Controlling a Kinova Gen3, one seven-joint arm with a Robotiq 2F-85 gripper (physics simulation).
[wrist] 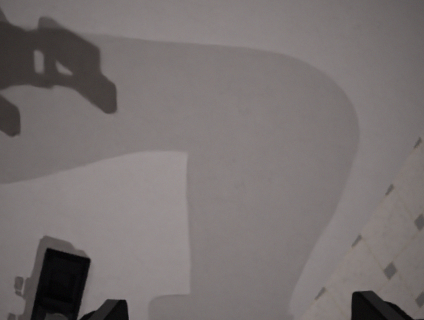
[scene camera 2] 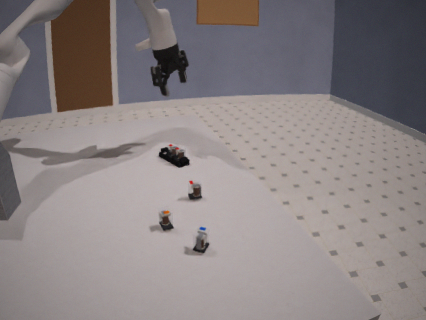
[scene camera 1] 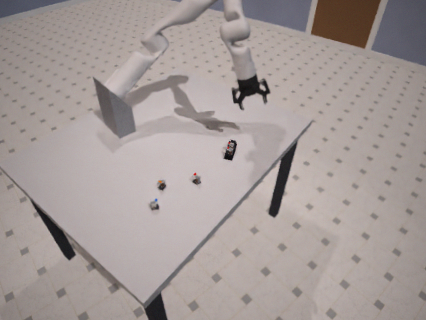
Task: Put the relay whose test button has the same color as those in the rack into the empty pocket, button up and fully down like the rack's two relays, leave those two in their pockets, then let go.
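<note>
A loose relay with a red button [scene camera 1: 196, 179] [scene camera 2: 195, 190] stands upright on the table, between the rack and the other loose relays. The black rack [scene camera 1: 228, 157] [scene camera 2: 185, 162] [wrist: 81, 283] holds two relays with red buttons [scene camera 1: 230, 146] [scene camera 2: 179, 154]. The empty pocket [wrist: 62, 275] shows at the rack's upper end in the wrist view; the seated relays are mostly cut off there by the lower edge. My gripper [scene camera 1: 254, 105] [scene camera 2: 174, 87] [wrist: 240, 305] is open and empty, high above the table, beyond the rack from the loose relays.
A relay with an orange button [scene camera 1: 161, 185] [scene camera 2: 166, 220] and a relay with a blue button [scene camera 1: 154, 204] [scene camera 2: 201, 240] stand apart on the table [scene camera 1: 100, 200] [scene camera 2: 100, 280]. The grey arm mount [scene camera 1: 116, 114] [scene camera 2: 7, 185] stands at the table's far side in scene camera 1.
</note>
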